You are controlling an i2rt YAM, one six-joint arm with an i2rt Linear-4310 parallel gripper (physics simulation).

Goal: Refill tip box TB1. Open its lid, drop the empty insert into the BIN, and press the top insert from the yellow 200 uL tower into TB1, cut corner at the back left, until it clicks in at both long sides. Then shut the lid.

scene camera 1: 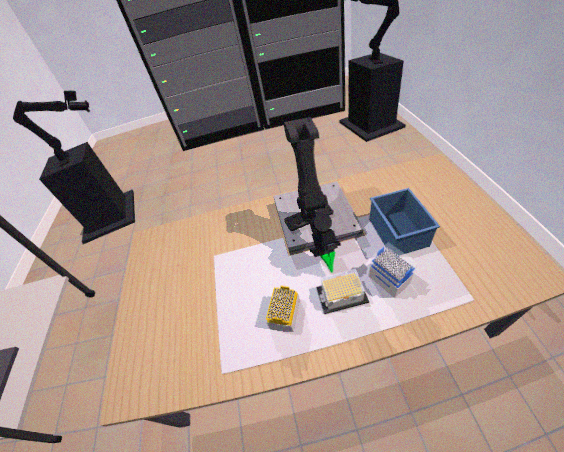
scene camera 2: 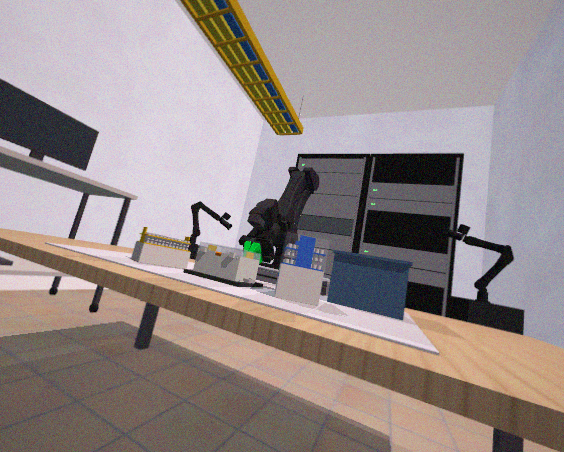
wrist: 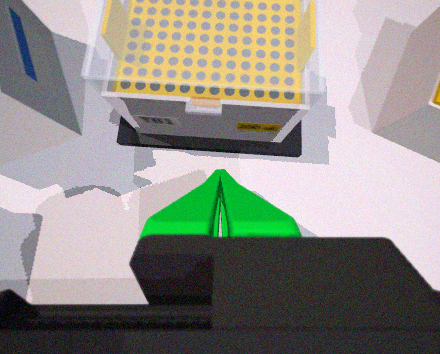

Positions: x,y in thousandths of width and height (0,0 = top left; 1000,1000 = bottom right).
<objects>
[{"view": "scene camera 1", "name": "200 uL insert tower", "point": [692,594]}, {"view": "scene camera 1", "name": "clear lid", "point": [614,629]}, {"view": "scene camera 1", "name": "blue bin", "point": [708,483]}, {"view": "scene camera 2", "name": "200 uL insert tower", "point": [535,601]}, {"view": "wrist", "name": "gripper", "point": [501,501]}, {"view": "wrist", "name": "200 uL insert tower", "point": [103,332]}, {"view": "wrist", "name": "clear lid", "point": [633,174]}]
</objects>
